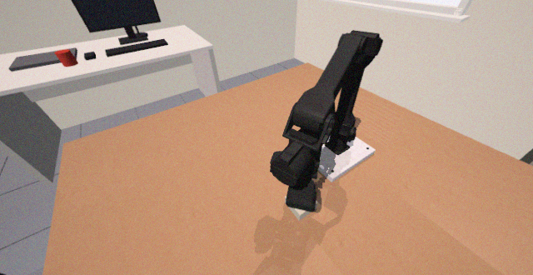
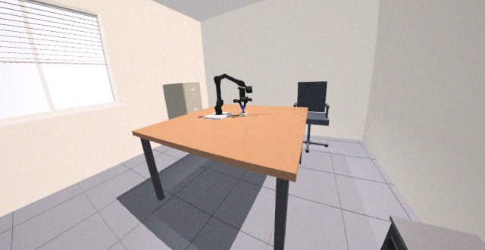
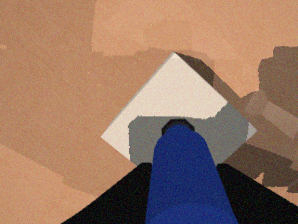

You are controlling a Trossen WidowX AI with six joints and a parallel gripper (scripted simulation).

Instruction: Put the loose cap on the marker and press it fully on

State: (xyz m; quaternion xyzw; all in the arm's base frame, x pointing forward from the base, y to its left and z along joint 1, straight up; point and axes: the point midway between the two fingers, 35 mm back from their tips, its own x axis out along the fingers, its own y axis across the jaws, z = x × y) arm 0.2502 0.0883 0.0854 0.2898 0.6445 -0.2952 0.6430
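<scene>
Now: the blue cap 10 mm above my gripper tip. Round my gripper tip: holder block (60 mm below).
</scene>
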